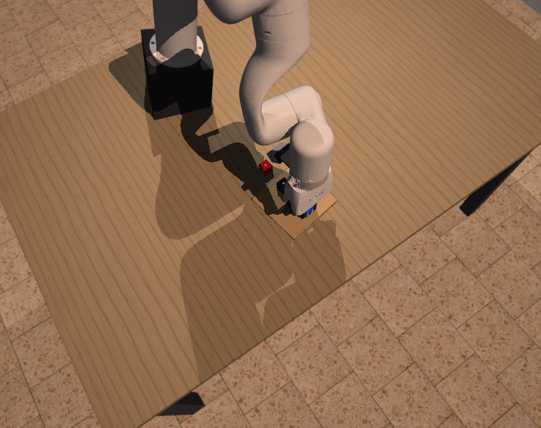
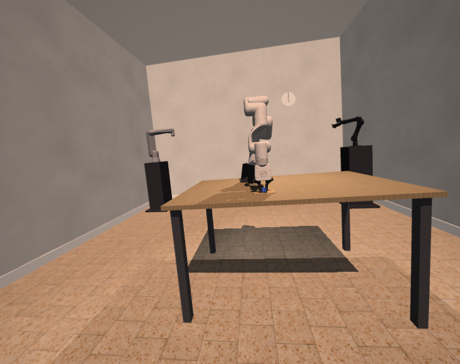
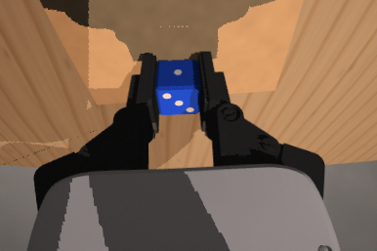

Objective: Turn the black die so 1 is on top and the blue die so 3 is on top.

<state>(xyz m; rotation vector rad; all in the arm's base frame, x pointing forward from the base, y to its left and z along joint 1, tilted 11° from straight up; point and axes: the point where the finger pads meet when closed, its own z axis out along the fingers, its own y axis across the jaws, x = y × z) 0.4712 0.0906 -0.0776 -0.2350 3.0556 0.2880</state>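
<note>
Now: hand 1 cm above the blue die. The rest, counted from my hand: tan mat: 4 cm behind, 1 cm to the right, 3 cm below; red die: 14 cm behind, 2 cm to the right, 2 cm below; black die: 7 cm behind, 1 cm to the right, 1 cm below.
</note>
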